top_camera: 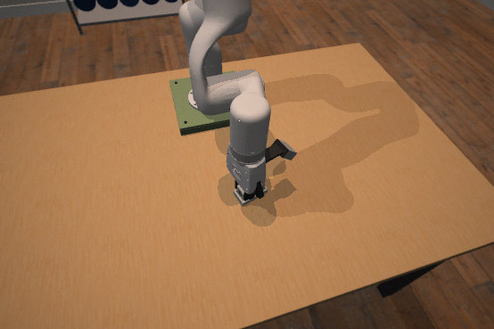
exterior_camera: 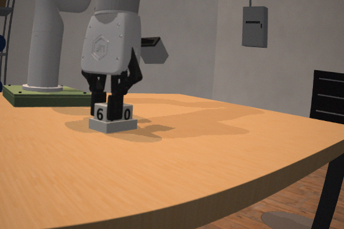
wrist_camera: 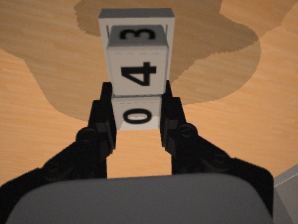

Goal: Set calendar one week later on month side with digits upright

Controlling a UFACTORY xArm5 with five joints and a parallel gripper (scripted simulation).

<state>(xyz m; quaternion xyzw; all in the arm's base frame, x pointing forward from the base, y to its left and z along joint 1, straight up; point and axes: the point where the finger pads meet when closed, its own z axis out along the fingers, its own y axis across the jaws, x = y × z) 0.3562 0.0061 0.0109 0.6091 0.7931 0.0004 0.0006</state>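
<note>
My gripper is now 1 cm above the digit cube. The rest, counted from my hand: tray (3 cm below, 2 cm to the left).
</note>
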